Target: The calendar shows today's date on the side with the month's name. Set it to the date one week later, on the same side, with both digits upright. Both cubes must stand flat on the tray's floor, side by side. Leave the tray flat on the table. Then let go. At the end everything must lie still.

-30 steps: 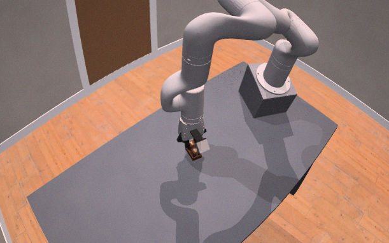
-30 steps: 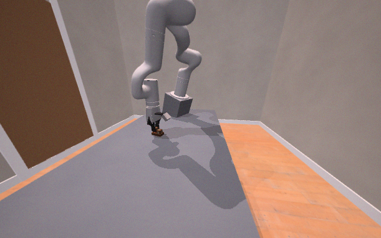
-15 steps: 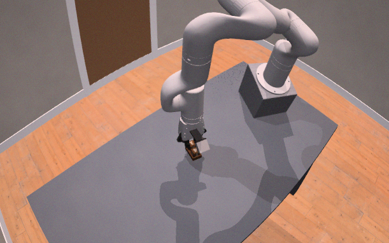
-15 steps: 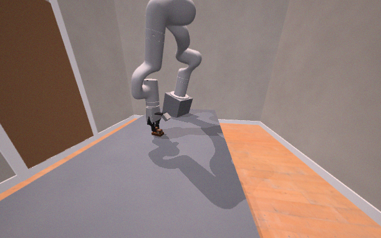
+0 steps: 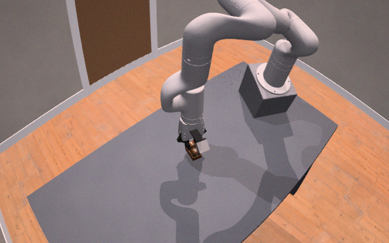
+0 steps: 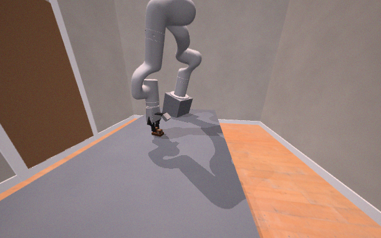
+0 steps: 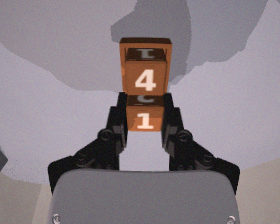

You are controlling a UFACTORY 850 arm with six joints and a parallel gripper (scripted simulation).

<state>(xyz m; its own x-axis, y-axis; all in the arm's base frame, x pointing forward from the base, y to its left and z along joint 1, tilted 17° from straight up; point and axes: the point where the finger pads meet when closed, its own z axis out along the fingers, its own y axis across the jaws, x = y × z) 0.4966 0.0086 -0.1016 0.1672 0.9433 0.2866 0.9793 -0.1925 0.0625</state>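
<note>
Now: hand 2 cm to the right of the brown wooden calendar tray and 4 cm above it. From my hand the other things lie so: number cube: 1 cm below.
</note>
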